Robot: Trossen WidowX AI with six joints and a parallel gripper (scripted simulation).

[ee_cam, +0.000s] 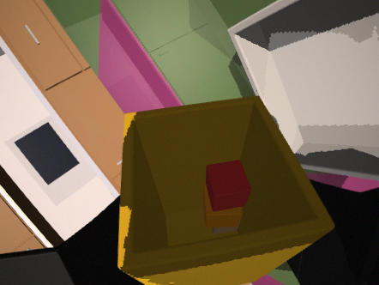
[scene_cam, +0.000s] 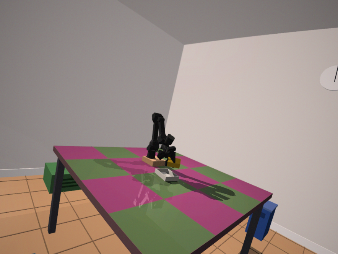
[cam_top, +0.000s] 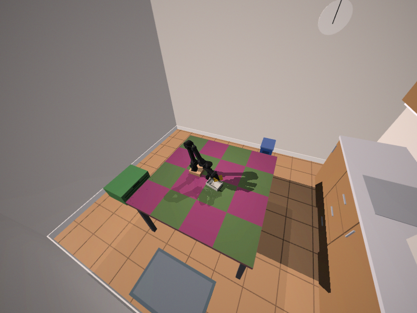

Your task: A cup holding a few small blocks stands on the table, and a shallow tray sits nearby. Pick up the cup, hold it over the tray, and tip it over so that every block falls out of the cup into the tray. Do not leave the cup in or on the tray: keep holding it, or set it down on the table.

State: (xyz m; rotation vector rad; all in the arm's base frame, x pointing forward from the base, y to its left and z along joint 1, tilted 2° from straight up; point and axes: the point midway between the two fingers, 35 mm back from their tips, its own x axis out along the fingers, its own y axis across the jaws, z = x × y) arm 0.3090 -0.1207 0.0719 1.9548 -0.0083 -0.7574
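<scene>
Right now the orange block is 2 cm to the left of my gripper tip. The rest, counted from my gripper tip: yellow square cup (3 cm to the left, 1 cm above); red block (1 cm to the left, 1 cm behind).
</scene>
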